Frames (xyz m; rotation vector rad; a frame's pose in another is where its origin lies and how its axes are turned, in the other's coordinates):
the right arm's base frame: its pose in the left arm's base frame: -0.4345 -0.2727 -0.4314 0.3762 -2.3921 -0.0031
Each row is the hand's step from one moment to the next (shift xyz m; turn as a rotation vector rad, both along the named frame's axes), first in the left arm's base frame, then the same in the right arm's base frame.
Working: the left arm's base frame: its pose in the right arm's base frame: -0.1009 0.1899 -0.6348 -0.3762 2.3921 0.0031

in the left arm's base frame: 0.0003 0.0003 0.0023 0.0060 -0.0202 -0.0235
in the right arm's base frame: 0.0012 0.0004 -0.0020 -0.0141 -0.0234 0.0158
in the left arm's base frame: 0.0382 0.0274 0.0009 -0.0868 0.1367 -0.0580
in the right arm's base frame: -0.0339 0.0161 -0.0283 -0.0130 0.1481 0.0865
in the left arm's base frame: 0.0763 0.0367 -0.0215 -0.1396 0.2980 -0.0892
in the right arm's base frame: -0.0780 0.0124 -0.0372 -0.0394 0.3135 0.1282
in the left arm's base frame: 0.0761 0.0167 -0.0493 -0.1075 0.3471 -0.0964
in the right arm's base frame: -0.0906 -0.0096 -0.0142 -0.0801 0.3511 0.1077
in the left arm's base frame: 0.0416 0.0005 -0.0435 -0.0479 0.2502 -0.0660
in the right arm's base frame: -0.0580 -0.0152 0.0055 -0.0765 0.2455 0.0558
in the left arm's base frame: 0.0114 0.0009 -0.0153 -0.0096 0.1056 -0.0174
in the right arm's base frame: -0.0183 -0.0038 0.0040 -0.0330 0.1019 0.0088
